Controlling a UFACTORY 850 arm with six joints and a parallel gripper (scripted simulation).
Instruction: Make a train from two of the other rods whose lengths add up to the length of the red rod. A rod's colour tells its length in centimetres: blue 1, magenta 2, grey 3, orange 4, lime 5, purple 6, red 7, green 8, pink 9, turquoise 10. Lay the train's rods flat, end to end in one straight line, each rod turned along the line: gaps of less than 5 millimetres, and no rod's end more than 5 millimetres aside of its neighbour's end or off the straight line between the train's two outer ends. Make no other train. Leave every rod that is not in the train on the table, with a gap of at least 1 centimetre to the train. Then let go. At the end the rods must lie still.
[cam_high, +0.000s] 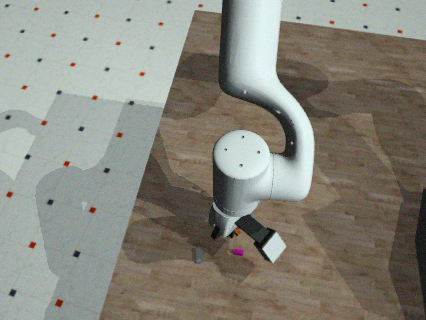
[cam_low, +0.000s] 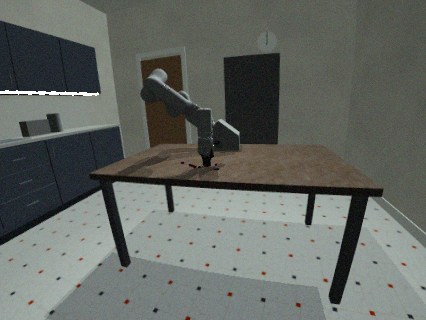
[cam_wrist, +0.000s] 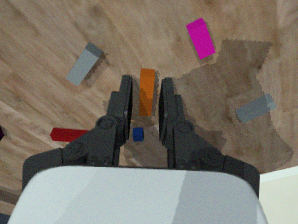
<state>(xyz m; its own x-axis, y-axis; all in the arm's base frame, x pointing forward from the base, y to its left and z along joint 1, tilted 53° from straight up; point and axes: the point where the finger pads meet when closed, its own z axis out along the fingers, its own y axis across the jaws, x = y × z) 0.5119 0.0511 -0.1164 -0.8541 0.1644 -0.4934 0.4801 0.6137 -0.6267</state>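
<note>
Right now the orange rod is 2 cm below my hand. Also, from my hand: blue rod (4 cm ahead, 3 cm to the right, 2 cm below); red rod (8 cm to the right, 3 cm ahead, 2 cm below); grey rod (8 cm to the left, 5 cm ahead, 2 cm below).
</note>
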